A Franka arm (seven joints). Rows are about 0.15 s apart.
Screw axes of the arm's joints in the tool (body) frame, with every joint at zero. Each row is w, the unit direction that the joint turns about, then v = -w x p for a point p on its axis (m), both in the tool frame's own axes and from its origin. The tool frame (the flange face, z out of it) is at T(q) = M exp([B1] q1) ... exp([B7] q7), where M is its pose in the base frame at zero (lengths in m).
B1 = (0, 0, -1, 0.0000, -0.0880, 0.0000)
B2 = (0, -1, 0, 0.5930, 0.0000, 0.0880)
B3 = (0, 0, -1, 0.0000, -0.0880, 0.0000)
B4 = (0, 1, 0, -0.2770, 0.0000, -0.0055)
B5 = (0, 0, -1, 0.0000, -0.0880, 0.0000)
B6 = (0, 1, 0, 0.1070, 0.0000, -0.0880)
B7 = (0, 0, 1, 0.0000, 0.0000, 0.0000)
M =
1 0 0 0.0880
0 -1 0 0.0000
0 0 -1 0.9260
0 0 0 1
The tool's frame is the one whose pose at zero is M.
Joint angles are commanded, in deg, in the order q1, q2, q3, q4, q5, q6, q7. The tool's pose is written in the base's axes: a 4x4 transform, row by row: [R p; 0 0 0 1], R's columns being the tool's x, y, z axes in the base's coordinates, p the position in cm. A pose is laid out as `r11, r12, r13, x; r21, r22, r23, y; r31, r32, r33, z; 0, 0, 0, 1`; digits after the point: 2 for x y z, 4 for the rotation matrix.
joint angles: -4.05 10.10 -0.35 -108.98 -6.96 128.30 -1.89
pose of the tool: 0.9878, 0.0153, 0.1552, 61.44; 0.0324, -0.9936, -0.1084, -5.07; 0.1525, 0.1121, -0.9819, 42.38; 0, 0, 0, 1
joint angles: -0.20 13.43 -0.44 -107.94 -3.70 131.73 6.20
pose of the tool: 0.9801, -0.0837, 0.1801, 63.02; -0.0755, -0.9958, -0.0519, -0.82; 0.1837, 0.0373, -0.9823, 40.24; 0, 0, 0, 1
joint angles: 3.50 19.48 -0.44 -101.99 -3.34 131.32 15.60
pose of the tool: 0.9676, -0.1829, 0.1740, 65.79; -0.1791, -0.9831, -0.0370, 3.43; 0.1778, 0.0046, -0.9841, 38.30; 0, 0, 0, 1
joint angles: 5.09 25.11 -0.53 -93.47 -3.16 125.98 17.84
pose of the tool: 0.9706, -0.2005, 0.1329, 68.45; -0.1971, -0.9796, -0.0379, 5.34; 0.1378, 0.0106, -0.9904, 37.82; 0, 0, 0, 1
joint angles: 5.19 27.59 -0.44 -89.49 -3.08 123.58 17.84
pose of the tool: 0.9728, -0.1997, 0.1174, 69.62; -0.1965, -0.9797, -0.0386, 5.64; 0.1227, 0.0145, -0.9923, 37.72; 0, 0, 0, 1
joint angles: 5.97 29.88 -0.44 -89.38 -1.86 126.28 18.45
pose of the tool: 0.9708, -0.2047, 0.1248, 70.15; -0.2040, -0.9788, -0.0179, 6.76; 0.1258, -0.0081, -0.9920, 35.48; 0, 0, 0, 1
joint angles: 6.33 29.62 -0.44 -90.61 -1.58 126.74 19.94
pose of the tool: 0.9672, -0.2260, 0.1156, 69.71; -0.2260, -0.9740, -0.0140, 7.18; 0.1158, -0.0126, -0.9932, 34.86; 0, 0, 0, 1
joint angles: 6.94 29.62 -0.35 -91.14 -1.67 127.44 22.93
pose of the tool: 0.9573, -0.2635, 0.1187, 69.53; -0.2639, -0.9645, -0.0125, 8.00; 0.1178, -0.0194, -0.9928, 34.54; 0, 0, 0, 1
